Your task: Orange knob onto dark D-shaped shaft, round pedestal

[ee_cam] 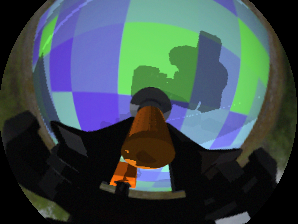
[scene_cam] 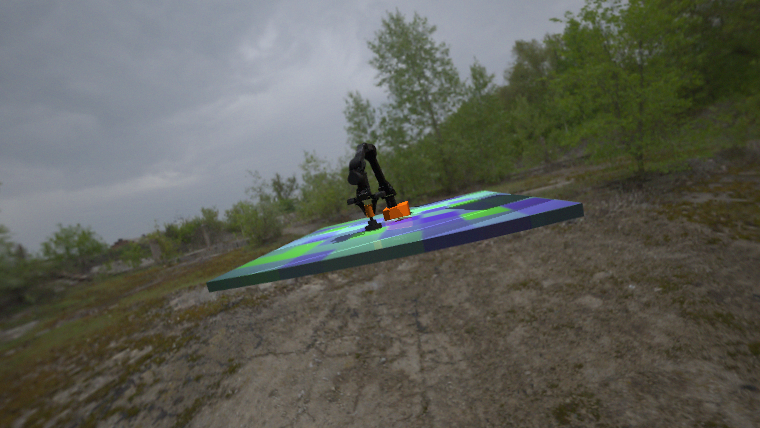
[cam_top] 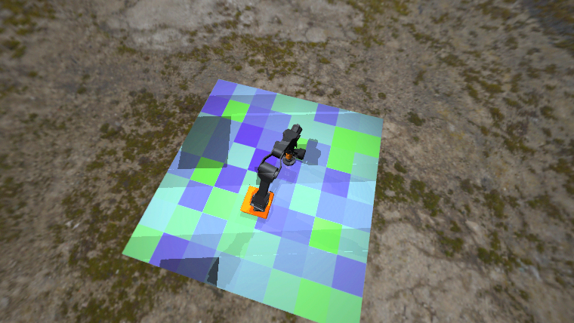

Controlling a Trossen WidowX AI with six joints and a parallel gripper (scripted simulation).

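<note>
The orange knob lies 20 mm above my gripper tip. Also, from my gripper tip: round pedestal (40 mm below).
</note>
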